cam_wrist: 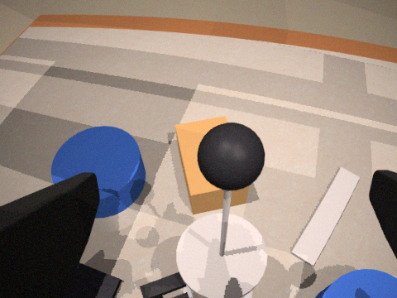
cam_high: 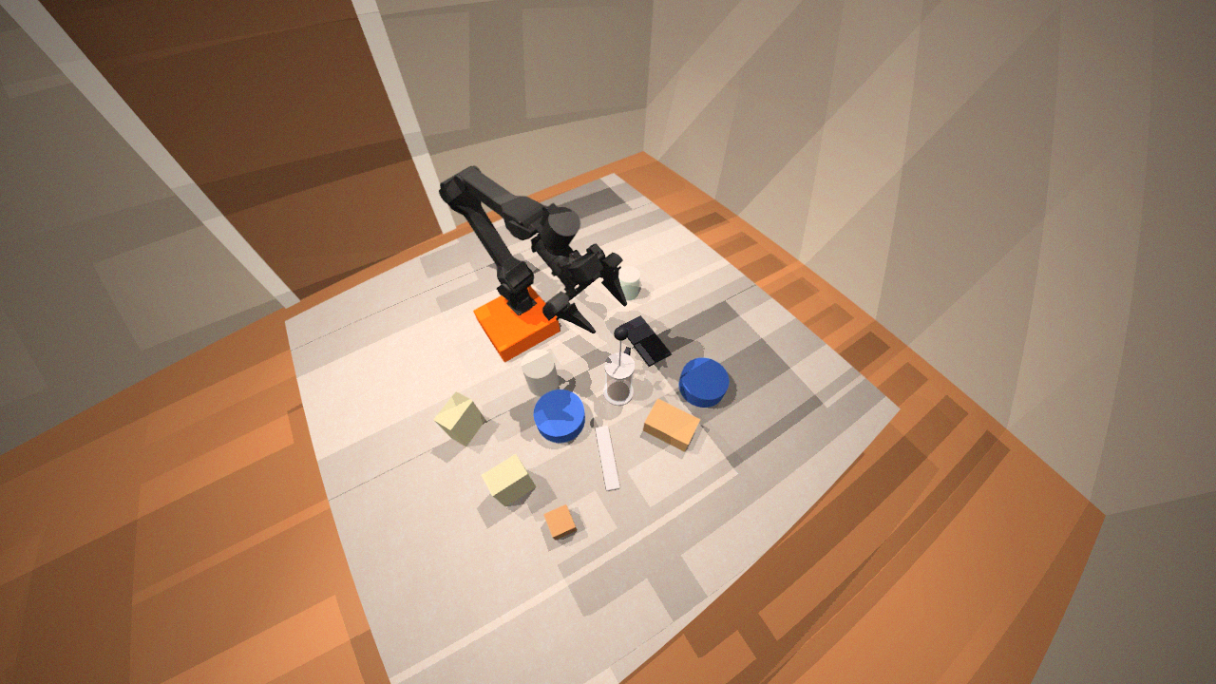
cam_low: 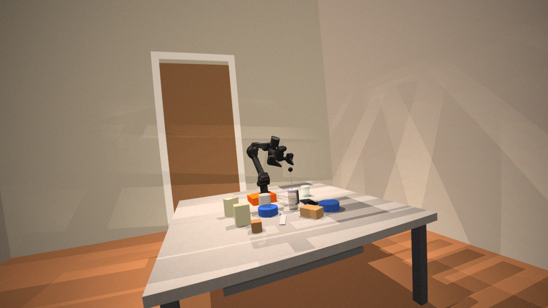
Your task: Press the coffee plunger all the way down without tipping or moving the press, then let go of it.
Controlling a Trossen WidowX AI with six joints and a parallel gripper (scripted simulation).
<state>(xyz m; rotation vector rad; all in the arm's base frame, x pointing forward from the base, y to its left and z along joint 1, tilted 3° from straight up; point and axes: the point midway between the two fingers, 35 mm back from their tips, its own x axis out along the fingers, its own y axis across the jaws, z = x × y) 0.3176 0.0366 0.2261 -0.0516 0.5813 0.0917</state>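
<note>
Now: gripper tip 2 cm short of the coffee press, 2 cm to the right of it and 15 cm above it. The rest, counted from my gripper tip: white cylinder (12 cm behind, 12 cm to the right, 23 cm below); dark flat slab (4 cm behind, 16 cm to the left, 27 cm below); orange block (18 cm ahead, 3 cm to the left, 25 cm below).
</note>
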